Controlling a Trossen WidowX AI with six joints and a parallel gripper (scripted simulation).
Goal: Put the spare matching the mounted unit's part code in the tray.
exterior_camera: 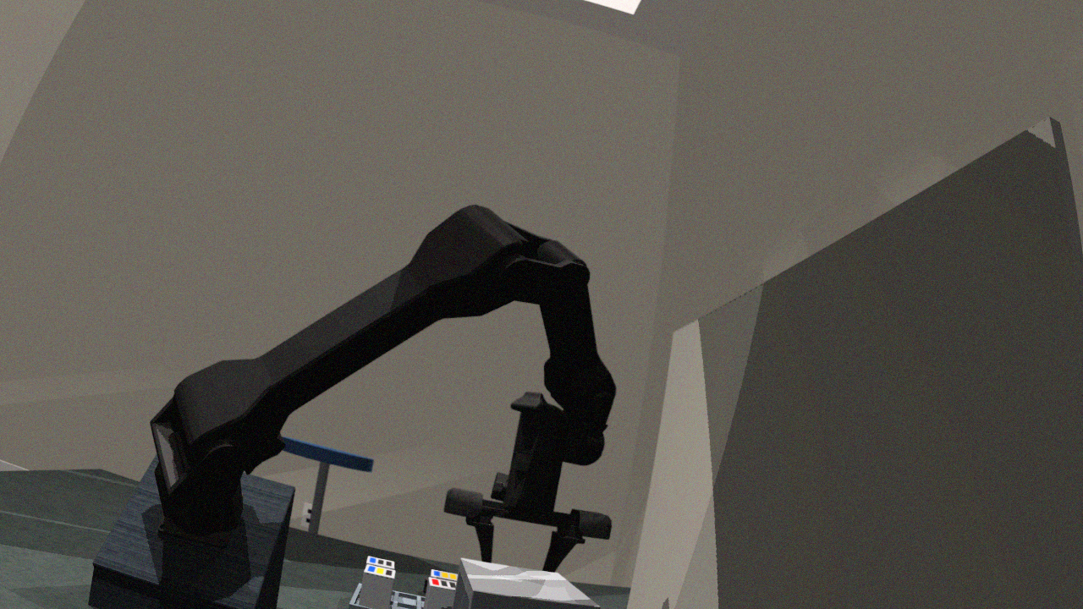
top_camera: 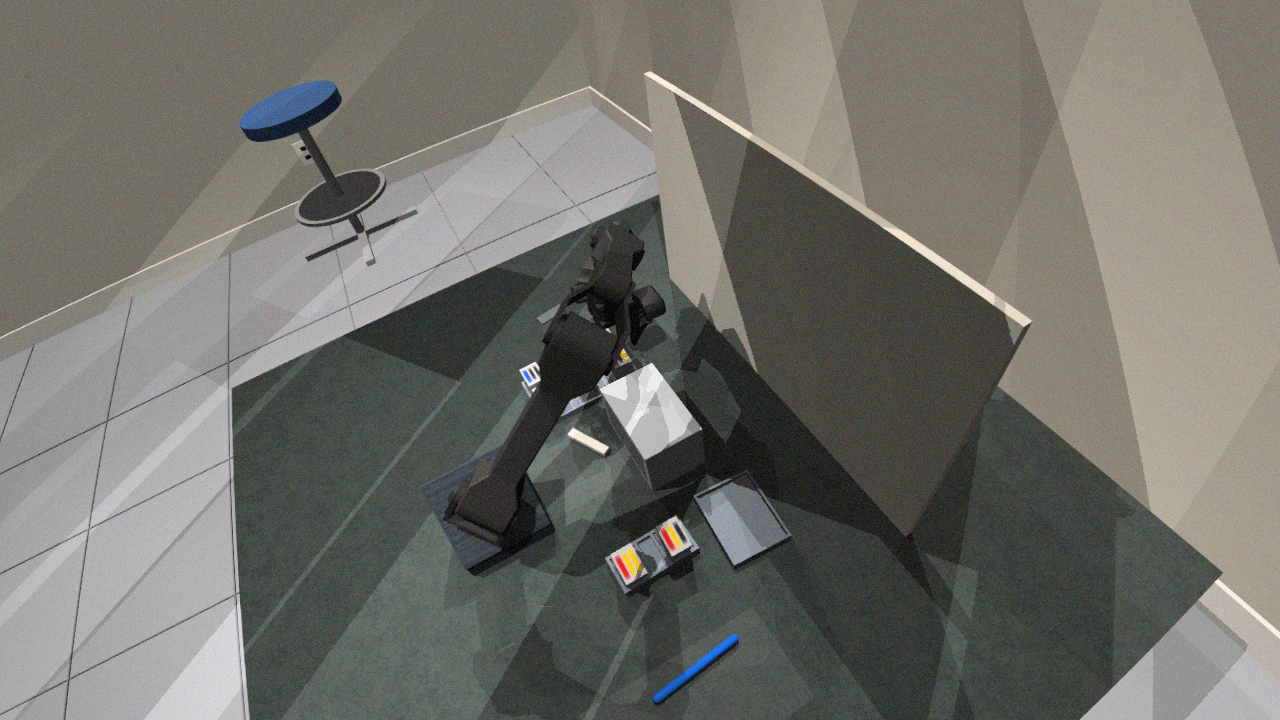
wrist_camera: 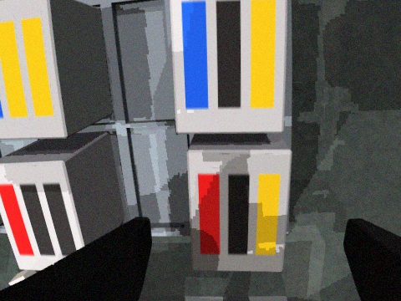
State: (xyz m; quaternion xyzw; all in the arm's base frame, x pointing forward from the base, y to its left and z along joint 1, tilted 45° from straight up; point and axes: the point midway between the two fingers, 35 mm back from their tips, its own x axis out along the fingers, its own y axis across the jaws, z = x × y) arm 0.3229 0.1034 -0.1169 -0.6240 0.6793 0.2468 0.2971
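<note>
My gripper tip is now 36 cm to the left of the grey tray and 6 cm above it. From my gripper tip the other things lie so: wall panel: 20 cm ahead, 18 cm to the right, 16 cm above; mounted unit: 3 cm behind, 16 cm to the right, 1 cm below; grey rack: 8 cm behind, 3 cm to the left, 6 cm below.
</note>
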